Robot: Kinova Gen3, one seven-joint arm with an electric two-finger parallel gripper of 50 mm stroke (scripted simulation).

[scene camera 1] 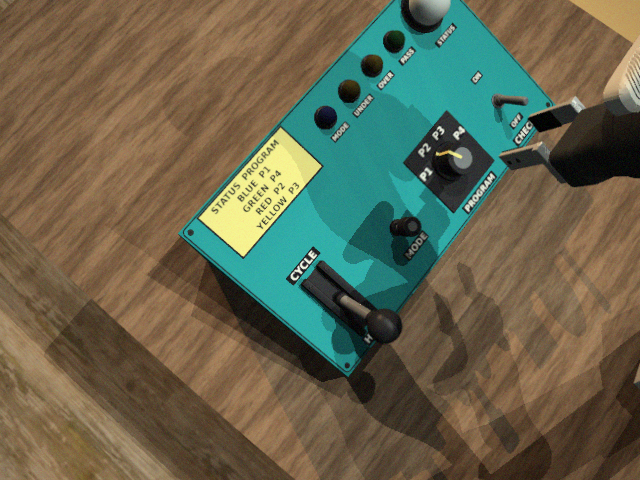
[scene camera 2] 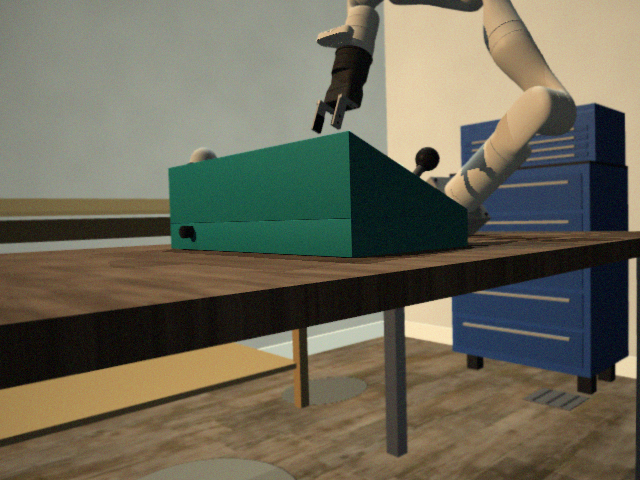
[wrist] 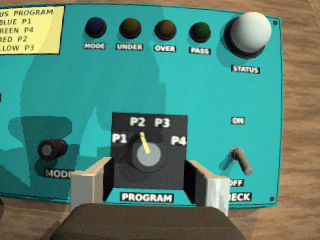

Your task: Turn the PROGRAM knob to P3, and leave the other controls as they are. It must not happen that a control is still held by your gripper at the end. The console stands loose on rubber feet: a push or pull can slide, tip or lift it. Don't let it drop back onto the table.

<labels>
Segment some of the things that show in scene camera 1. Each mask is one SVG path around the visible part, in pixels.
My gripper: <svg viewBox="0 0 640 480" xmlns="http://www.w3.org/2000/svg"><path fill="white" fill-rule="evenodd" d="M499 155L499 158L510 170L543 164L561 184L568 183L571 187L596 185L612 177L628 176L640 178L640 112L615 116L609 112L604 103L585 108L577 97L572 97L567 102L535 112L527 118L539 132L571 123L552 151L543 142L538 142L537 144L506 150Z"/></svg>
A teal console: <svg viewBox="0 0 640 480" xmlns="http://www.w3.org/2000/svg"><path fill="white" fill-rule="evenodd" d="M463 0L391 0L178 233L206 261L214 263L220 271L226 273L233 282L240 285L246 293L252 295L252 298L263 305L271 314L275 315L284 325L287 325L296 335L299 335L309 346L311 345L320 356L346 377L349 377L375 342L388 344L400 336L402 322L398 316L399 311L509 169L498 157L499 154L508 149L525 147L537 132L537 129L527 118L530 114L555 106L555 103Z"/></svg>
</labels>
